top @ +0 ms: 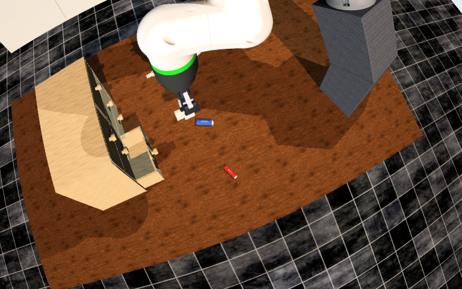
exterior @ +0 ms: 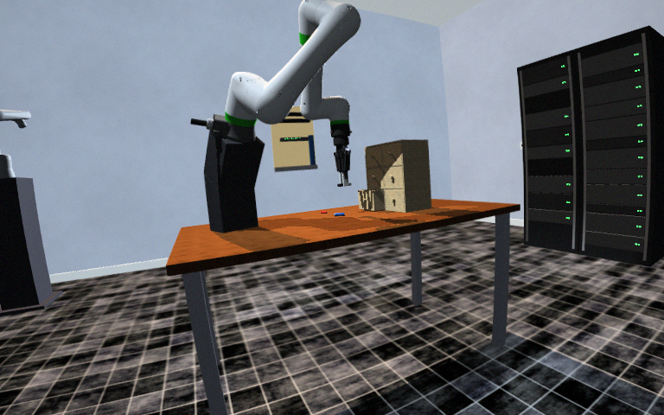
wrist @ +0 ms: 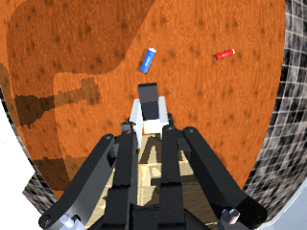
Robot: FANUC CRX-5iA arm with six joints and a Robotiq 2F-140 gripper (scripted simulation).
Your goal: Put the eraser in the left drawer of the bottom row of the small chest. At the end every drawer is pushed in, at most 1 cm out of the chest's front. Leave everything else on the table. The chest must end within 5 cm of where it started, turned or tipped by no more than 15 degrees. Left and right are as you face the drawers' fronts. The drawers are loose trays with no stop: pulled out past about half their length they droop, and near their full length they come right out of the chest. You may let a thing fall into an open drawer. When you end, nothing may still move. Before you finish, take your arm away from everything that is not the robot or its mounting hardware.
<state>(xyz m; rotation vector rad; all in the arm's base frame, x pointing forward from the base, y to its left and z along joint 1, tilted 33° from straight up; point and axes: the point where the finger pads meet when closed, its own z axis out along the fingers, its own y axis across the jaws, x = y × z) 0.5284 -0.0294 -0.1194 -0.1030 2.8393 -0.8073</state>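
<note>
The eraser is 1 cm ahead of my hand and 3 cm below it. Also, from my hand: red cylinder 5 cm behind, 16 cm to the left, 17 cm below; blue item 4 cm behind, 17 cm below.
</note>
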